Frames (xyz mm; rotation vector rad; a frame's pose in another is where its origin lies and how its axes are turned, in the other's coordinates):
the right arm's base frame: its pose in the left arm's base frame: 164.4 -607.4 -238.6 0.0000 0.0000 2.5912
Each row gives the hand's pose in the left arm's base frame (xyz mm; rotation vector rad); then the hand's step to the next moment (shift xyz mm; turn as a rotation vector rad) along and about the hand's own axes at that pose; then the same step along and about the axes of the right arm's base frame.
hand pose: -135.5 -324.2 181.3 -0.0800 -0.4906 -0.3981
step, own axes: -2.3 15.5 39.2 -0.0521 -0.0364 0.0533
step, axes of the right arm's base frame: 22.6 -11.6 33.7 0.0649 0.0470 0.0215
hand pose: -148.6 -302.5 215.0 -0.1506 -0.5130 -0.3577
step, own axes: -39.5 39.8 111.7 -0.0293 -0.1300 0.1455
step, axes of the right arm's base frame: 96.6 -27.8 74.3 0.0764 0.1390 0.1174
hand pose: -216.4 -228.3 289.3 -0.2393 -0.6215 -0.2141
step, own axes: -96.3 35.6 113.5 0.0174 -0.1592 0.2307
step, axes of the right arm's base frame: 150.8 0.8 26.3 0.0863 0.1562 0.2169
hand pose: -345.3 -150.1 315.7 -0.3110 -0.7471 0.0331
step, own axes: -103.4 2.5 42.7 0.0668 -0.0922 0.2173
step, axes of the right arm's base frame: 88.8 55.3 -39.8 0.0782 0.0723 0.2210
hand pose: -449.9 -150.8 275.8 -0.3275 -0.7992 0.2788
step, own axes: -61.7 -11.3 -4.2 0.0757 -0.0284 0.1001
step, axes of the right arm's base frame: 13.7 47.8 -38.5 0.0273 -0.0064 0.1256
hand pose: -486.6 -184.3 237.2 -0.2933 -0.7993 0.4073
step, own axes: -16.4 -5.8 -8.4 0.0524 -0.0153 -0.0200
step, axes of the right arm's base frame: -4.8 12.9 -13.6 -0.0393 -0.0341 0.0259
